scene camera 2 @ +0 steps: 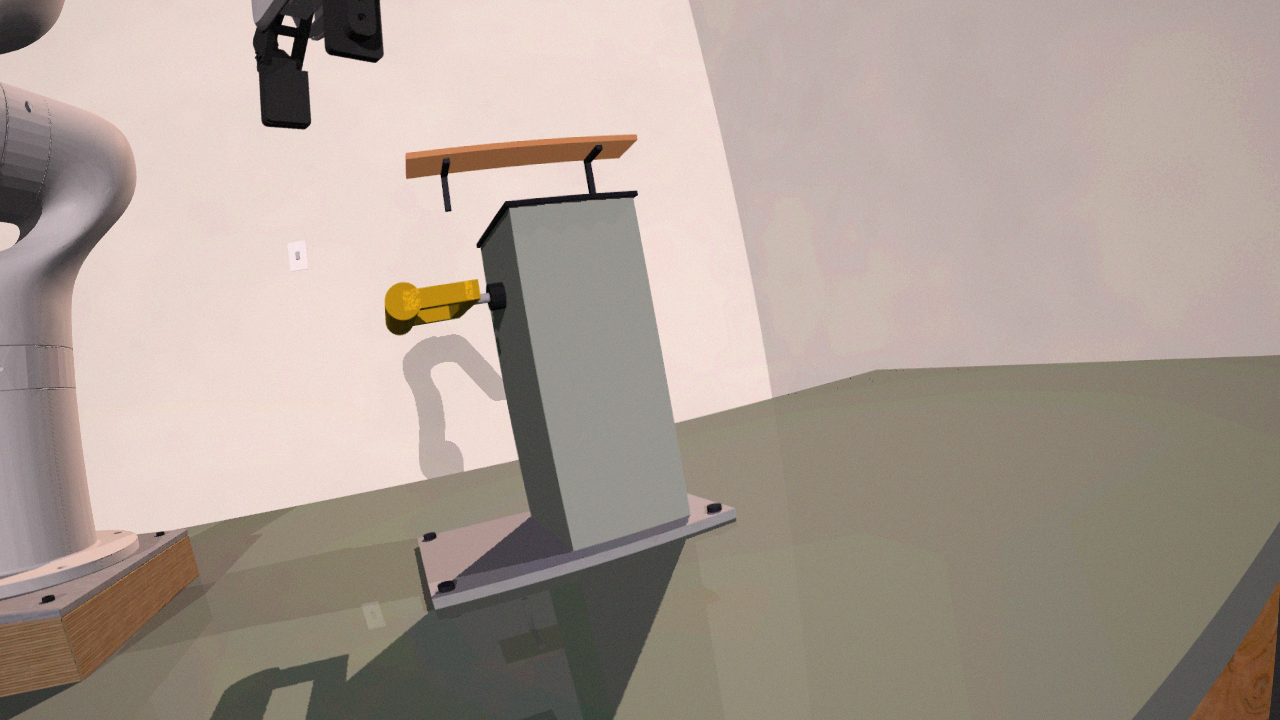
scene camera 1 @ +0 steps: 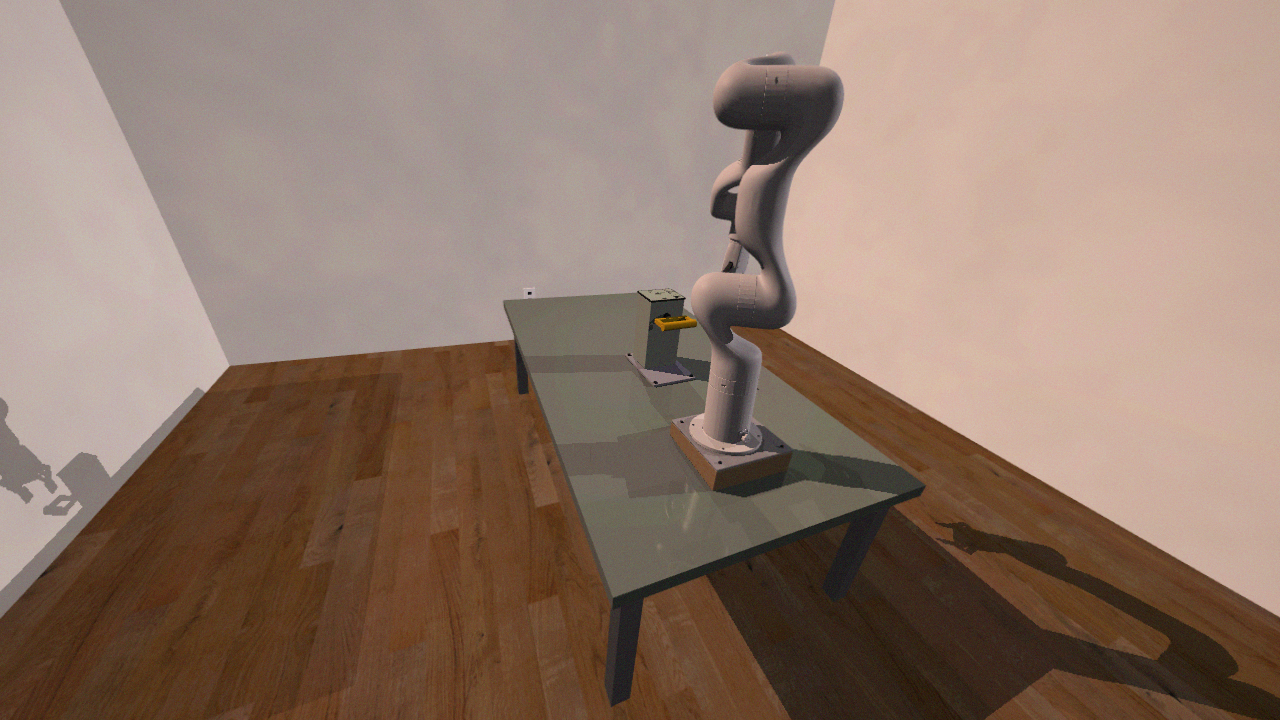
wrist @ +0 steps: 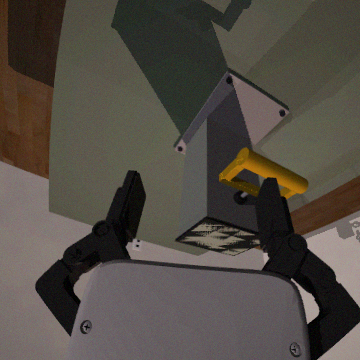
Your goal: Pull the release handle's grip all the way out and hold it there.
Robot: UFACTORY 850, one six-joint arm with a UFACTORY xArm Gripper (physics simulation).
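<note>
The release handle's yellow grip (scene camera 1: pixel 675 323) (scene camera 2: pixel 402 307) (wrist: pixel 275 171) is a round bar on a yellow bracket. A short light rod joins it to a black collar on the side of a grey-green upright housing (scene camera 1: pixel 662 347) (scene camera 2: pixel 599 358) (wrist: pixel 196 185). My gripper (scene camera 2: pixel 320 89) (wrist: pixel 199 185) is open and empty. In the scene camera 2 view it hangs above and to the left of the housing, higher than the grip and apart from it. In the wrist view the right finger overlaps part of the yellow bracket and hides it. The arm mostly hides the gripper in the scene camera 1 view.
The housing stands on a bolted base plate (scene camera 2: pixel 447 557) (wrist: pixel 260 107) on the glossy table (scene camera 1: pixel 608 510) (scene camera 2: pixel 984 537) (wrist: pixel 95 130). The arm's wooden base block (scene camera 1: pixel 751 470) (scene camera 2: pixel 134 617) stands nearby. An orange shelf board (scene camera 2: pixel 519 154) with black brackets shows behind the housing's top.
</note>
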